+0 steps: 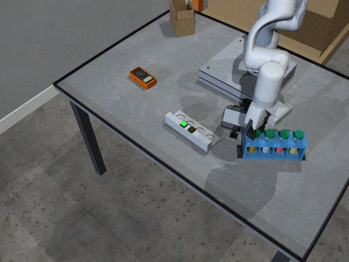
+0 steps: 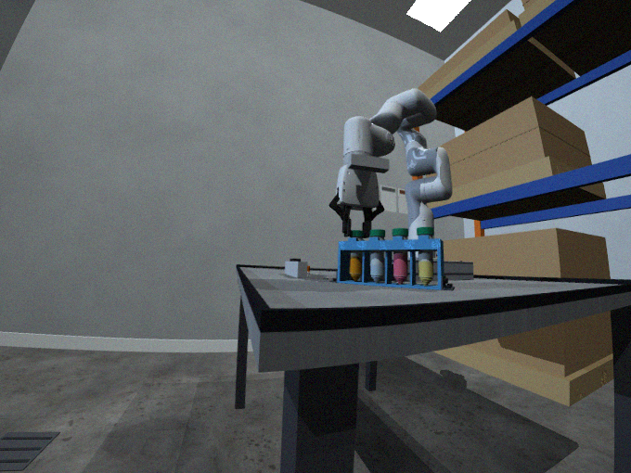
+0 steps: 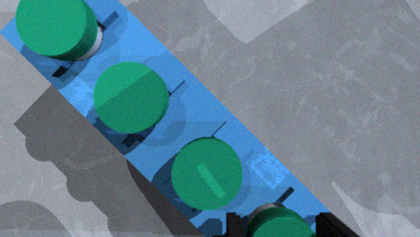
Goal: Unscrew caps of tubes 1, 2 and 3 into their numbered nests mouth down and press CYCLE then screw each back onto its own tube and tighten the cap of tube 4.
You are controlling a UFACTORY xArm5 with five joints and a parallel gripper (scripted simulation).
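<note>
Right now my hand is 4 cm to the right of the threaded neck, 3 cm past it and 1 cm above it. Also, from my hand: green key 14 cm to the right, 11 cm behind, 6 cm below; then blue key 12 cm behind, 10 cm to the right, 6 cm below; then key housing 12 cm to the right, 10 cm behind, 7 cm below.
</note>
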